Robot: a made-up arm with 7 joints.
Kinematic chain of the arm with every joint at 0, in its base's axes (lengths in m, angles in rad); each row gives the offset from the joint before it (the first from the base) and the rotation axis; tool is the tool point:
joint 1: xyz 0 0 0.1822 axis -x
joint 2: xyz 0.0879 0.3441 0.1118 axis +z
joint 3: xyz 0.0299 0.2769 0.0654 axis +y
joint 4: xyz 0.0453 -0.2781 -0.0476 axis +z
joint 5: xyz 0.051 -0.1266 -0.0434 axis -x
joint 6: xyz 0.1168 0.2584 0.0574 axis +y
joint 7: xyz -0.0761 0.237 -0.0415 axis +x
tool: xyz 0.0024 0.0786 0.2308
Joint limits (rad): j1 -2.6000..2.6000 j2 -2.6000..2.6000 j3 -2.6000..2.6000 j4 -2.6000..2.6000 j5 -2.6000..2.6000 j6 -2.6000..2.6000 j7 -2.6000..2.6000
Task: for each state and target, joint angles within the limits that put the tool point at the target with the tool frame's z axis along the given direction. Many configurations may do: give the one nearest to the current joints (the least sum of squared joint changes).
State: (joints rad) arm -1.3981 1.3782 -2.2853 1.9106 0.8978 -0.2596 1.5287
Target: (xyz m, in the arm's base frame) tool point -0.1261 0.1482 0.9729 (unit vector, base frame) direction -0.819 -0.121 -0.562
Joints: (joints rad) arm -0.8842 1.4665 -2.1630 2.3571 1.3348 -0.7911 2.2692
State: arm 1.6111 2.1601 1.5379 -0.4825 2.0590 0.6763 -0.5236
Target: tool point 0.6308 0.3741 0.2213 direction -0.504 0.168 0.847
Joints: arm 1.6291 2.0978 1.9953 -0.1516 2.2215 -0.0400 0.1364
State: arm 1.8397 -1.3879 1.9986 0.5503 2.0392 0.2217 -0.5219
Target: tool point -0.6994 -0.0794 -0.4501 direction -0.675 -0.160 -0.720
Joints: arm 1.4901 -0.9610 1.6468 0.3934 2.3437 0.4124 -1.0176
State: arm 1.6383 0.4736 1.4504 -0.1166 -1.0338 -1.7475 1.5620
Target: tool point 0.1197 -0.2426 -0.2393 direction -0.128 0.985 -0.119
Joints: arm 2.1065 0.5488 1.9882 -0.4300 -0.8142 -1.6816 1.0174
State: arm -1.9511 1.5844 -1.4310 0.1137 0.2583 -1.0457 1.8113
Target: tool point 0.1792 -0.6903 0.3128 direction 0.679 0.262 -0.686
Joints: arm -2.4202 0.8208 -1.4130 0.0322 0.2784 -0.9968 1.9430
